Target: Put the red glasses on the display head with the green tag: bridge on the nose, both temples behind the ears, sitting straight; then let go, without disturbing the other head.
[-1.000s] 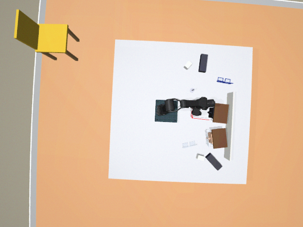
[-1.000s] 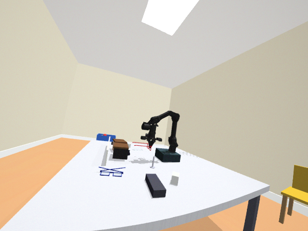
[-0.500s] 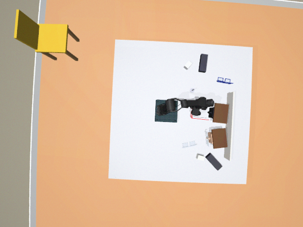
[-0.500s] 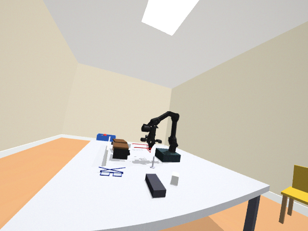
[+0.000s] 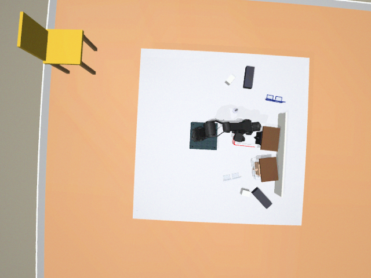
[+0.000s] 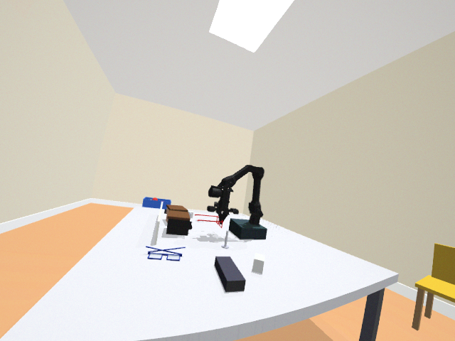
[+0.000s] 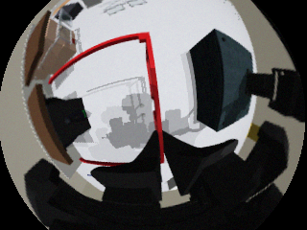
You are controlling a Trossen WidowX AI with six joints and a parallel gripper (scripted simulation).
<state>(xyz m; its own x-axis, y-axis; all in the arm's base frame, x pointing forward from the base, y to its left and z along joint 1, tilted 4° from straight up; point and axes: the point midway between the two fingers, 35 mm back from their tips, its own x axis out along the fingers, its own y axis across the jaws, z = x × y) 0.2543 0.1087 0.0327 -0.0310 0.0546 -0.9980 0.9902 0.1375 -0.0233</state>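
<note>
Now: the dark-faced display head 23 cm ahead of my gripper tip, 2 cm below it and 1 cm to the right of it. Round my gripper tip: grey panel (38 cm ahead, 9 cm to the right, 2 cm below); then upright pin (15 cm to the left, 5 cm below, 1 cm behind); then skin-toned display head (27 cm ahead, 22 cm to the right, 2 cm below).
</note>
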